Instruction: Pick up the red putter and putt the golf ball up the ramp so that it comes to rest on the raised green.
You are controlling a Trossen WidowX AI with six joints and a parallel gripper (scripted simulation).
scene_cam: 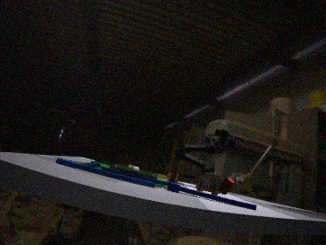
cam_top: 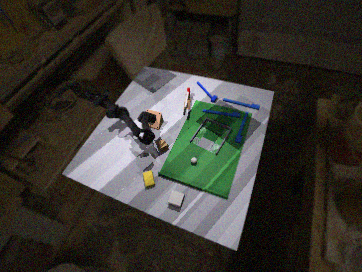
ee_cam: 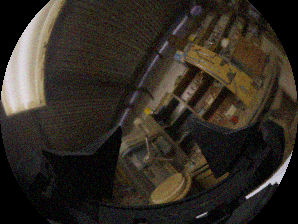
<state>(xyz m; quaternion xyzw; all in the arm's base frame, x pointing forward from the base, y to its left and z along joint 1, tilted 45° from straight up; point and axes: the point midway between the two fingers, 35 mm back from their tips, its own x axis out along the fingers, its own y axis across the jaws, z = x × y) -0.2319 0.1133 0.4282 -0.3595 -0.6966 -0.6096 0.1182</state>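
My gripper tip is now 450 mm above the orange cube, 430 mm short of it and 40 mm to the right of it. The rest, counted from my gripper tip: white golf ball (680 mm ahead, 450 mm below, 20 mm to the left); then putter (490 mm to the left, 420 mm below, 420 mm ahead); then yellow cube (460 mm below, 460 mm ahead, 210 mm to the right).
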